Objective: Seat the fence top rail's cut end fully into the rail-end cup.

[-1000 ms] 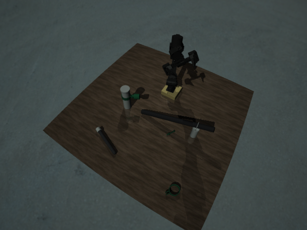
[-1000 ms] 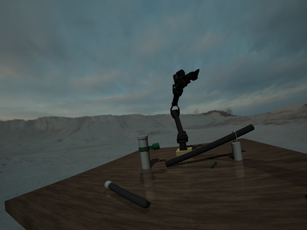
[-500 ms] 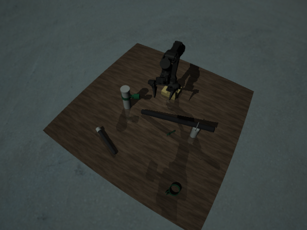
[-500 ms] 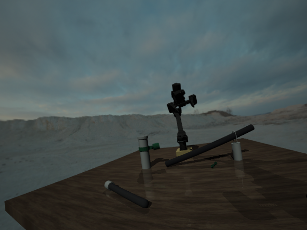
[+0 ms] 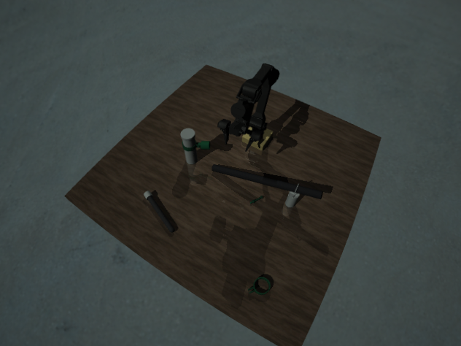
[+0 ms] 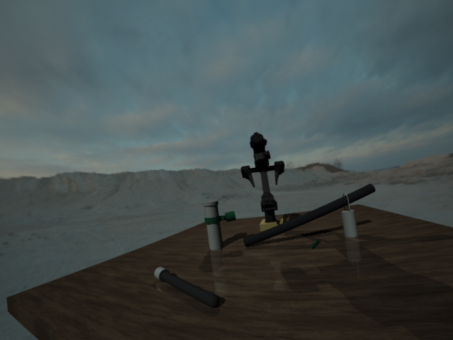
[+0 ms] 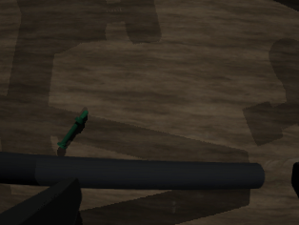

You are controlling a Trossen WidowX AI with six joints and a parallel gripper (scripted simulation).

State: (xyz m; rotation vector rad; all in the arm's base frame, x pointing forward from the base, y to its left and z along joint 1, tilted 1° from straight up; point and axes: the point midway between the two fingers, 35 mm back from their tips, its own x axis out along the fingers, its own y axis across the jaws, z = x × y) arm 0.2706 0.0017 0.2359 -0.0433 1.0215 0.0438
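The green rail-end cup is 3 cm behind my gripper tip, 19 cm to the right of it and 11 cm below it. Round my gripper tip: small green bolt 6 cm ahead, 15 cm to the left, 23 cm below; small post 1 cm ahead, 30 cm to the left, 14 cm below.
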